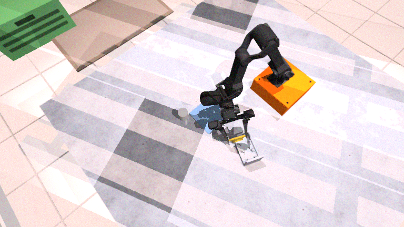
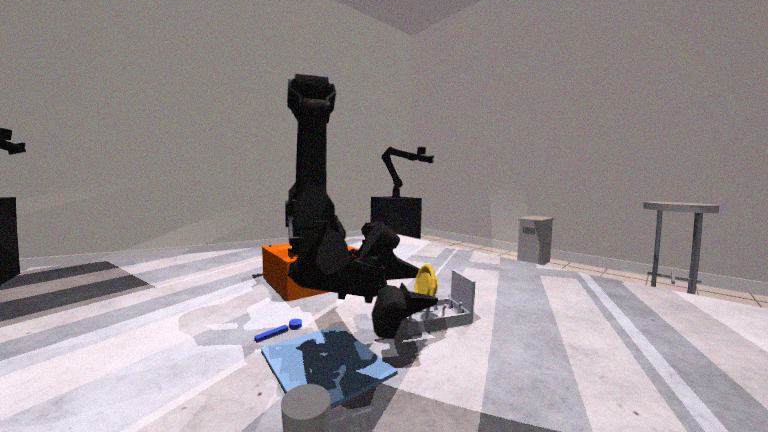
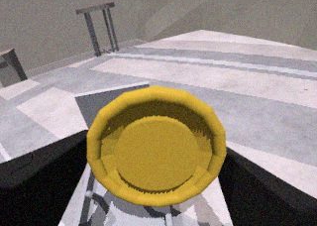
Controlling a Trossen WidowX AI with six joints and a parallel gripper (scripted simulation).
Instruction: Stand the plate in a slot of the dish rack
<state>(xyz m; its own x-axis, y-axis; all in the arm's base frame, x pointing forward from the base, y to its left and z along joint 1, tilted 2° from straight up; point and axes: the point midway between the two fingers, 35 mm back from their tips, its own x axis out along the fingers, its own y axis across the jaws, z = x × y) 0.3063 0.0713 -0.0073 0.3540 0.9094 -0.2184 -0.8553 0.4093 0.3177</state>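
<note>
Now: gripper tip 30 mm past the grey dish rack, 30 mm to the right of it and 60 mm above it. Also, from my gripper tip: blue spoon: 130 mm behind, 200 mm to the right, 80 mm below; then yellow plate: 10 mm to the right; then white cylinder: 90 mm ahead, 240 mm to the right, 60 mm below.
</note>
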